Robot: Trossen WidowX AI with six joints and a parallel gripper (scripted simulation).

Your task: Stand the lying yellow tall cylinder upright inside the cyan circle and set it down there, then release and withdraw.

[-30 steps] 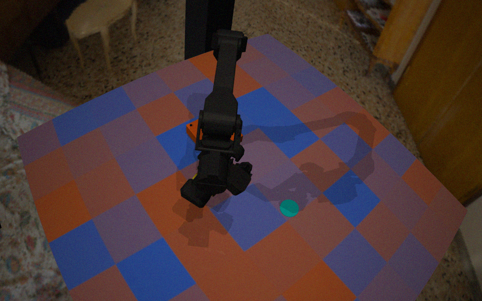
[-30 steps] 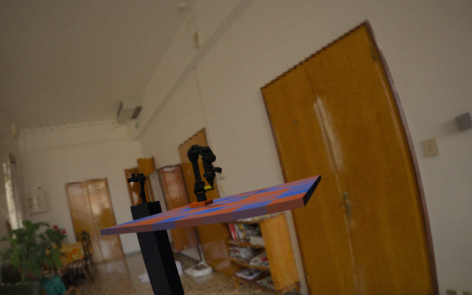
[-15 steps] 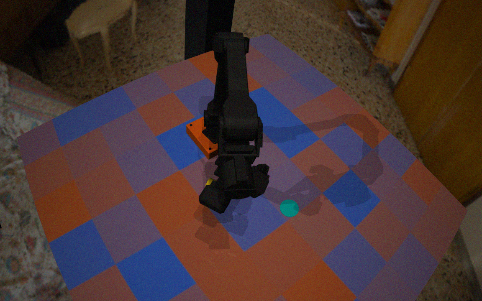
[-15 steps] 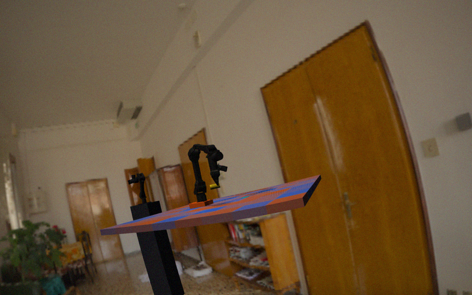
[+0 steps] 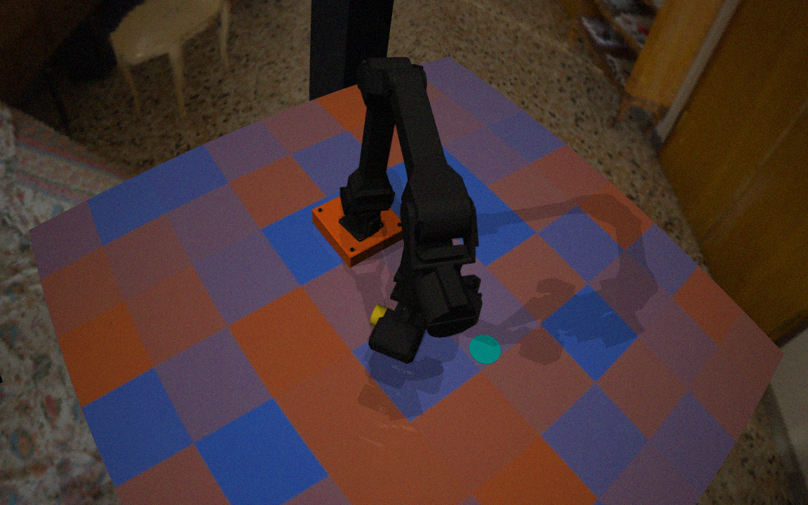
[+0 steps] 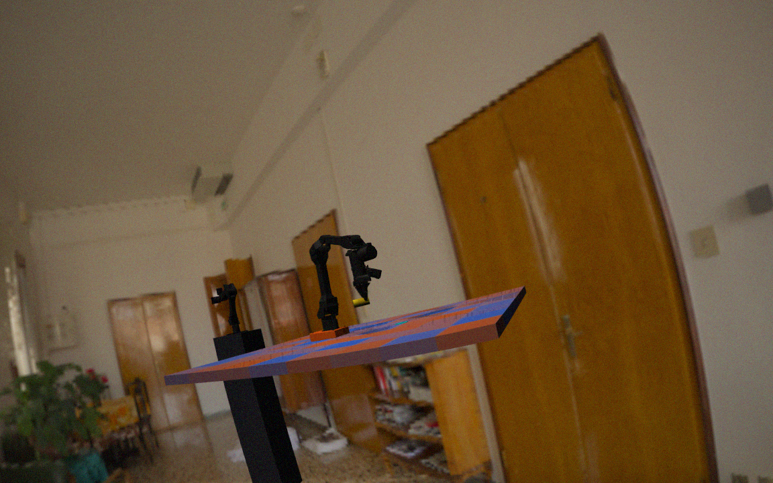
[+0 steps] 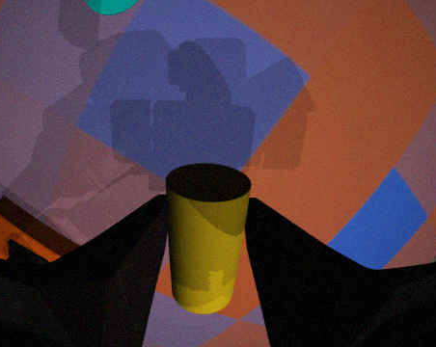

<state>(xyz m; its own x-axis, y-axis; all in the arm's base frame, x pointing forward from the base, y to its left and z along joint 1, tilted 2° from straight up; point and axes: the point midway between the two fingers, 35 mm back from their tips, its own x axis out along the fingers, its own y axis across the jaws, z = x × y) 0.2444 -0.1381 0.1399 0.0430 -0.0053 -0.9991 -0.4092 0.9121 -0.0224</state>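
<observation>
Now: the cyan circle 9 cm ahead of my gripper tip, 14 cm to the left of it and 13 cm below it. From my gripper tip the other things lie so: yellow cylinder (2 cm behind, 1 cm to the right).
</observation>
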